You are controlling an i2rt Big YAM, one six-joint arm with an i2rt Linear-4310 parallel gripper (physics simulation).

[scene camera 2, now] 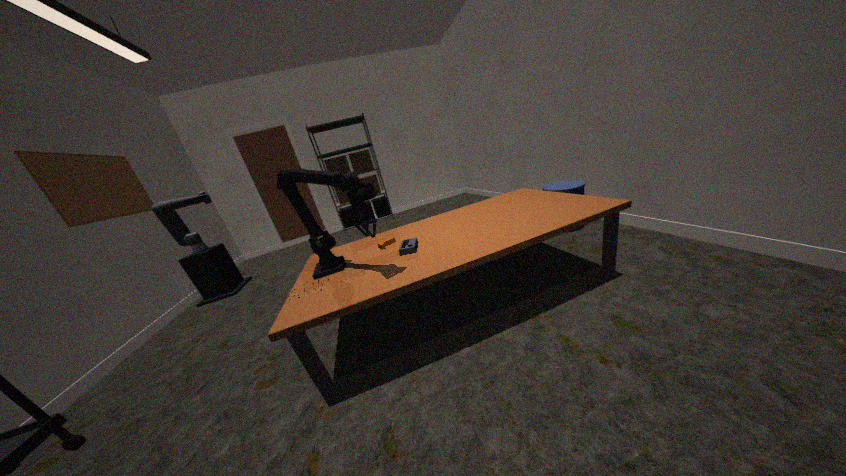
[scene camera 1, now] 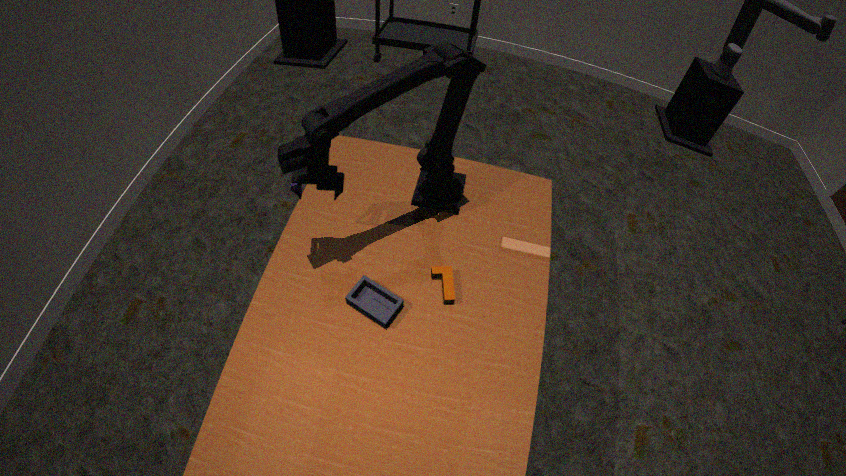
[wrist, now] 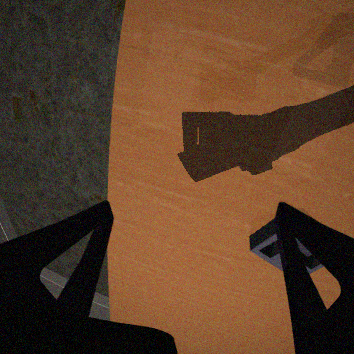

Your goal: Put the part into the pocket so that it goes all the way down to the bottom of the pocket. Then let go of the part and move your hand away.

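Frame: origin at the arm's base, x ahead, y left, z up, level; metres.
Seen in the pictures: gripper, fingertip midpoint: (scene camera 2: 370, 236) (scene camera 1: 317, 198) (wrist: 191, 210); arm's base, link origin: (scene camera 2: 329, 264) (scene camera 1: 439, 187).
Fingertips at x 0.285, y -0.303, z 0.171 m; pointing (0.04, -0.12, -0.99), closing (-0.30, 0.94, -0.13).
Pixels of each thing's top centre, then the offset from my fingertips to it. Level surfaces: height alone.
- orange L-shaped block, top centre: (scene camera 1: 443, 282) (scene camera 2: 386, 240) dx +0.068, dy +0.390, dz -0.170 m
- grey-blue rectangular tray, top centre: (wrist: 294, 256) (scene camera 1: 374, 298) (scene camera 2: 408, 243) dx +0.174, dy +0.215, dz -0.163 m
- wooden table, surface height: dz -0.200 m
The part, an orange L-shaped block (scene camera 1: 449, 286) (scene camera 2: 386, 243), lies flat on the table, right of the pocket in scene camera 1; it does not show in the wrist view. The pocket is the hollow of a grey-blue rectangular tray (scene camera 1: 352, 303) (scene camera 2: 408, 252) (wrist: 266, 256) on the table; its floor shows bare in scene camera 1. In the wrist view the right finger covers part of the tray. My gripper (wrist: 191, 210) (scene camera 2: 369, 234) is open and empty, high above the table, near its left edge in scene camera 1, away from both part and tray.
The wooden table (scene camera 1: 366, 384) (scene camera 2: 473, 230) (wrist: 200, 280) carries the arm's base (scene camera 1: 438, 190) (scene camera 2: 328, 266) at one end. The arm's dark shadow falls across the wood between base and tray. A pale strip (scene camera 1: 525, 246) lies by the right edge in scene camera 1.
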